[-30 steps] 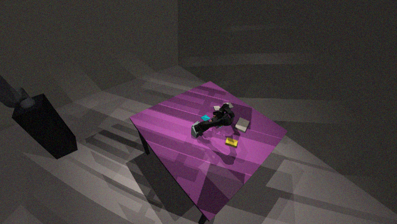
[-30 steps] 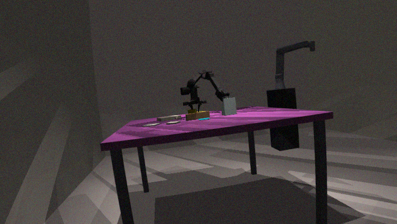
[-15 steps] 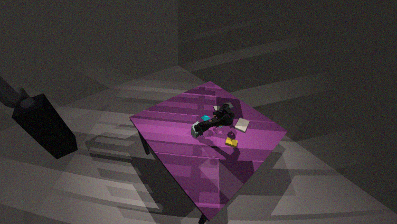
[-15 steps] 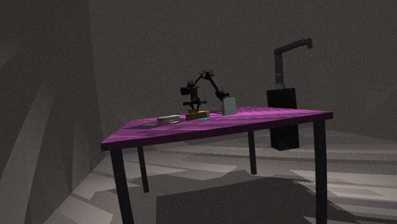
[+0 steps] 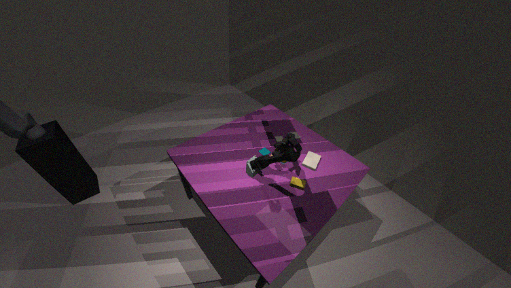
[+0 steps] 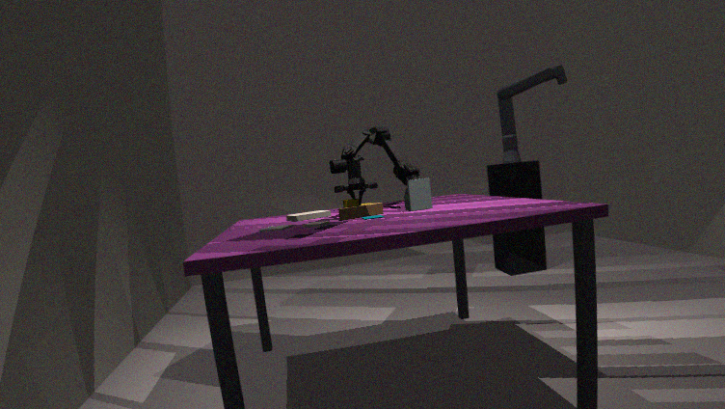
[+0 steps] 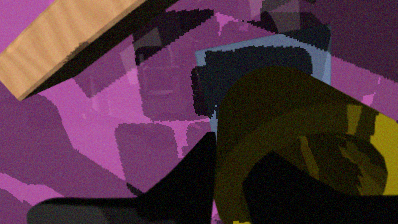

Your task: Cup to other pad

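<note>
Now: the blue pad 5 cm below my gripper tip and 3 cm ahead of it. From my gripper tip the other things lie so: yellow cup (2 cm ahead); then wooden block (9 cm to the left, 2 cm below).
</note>
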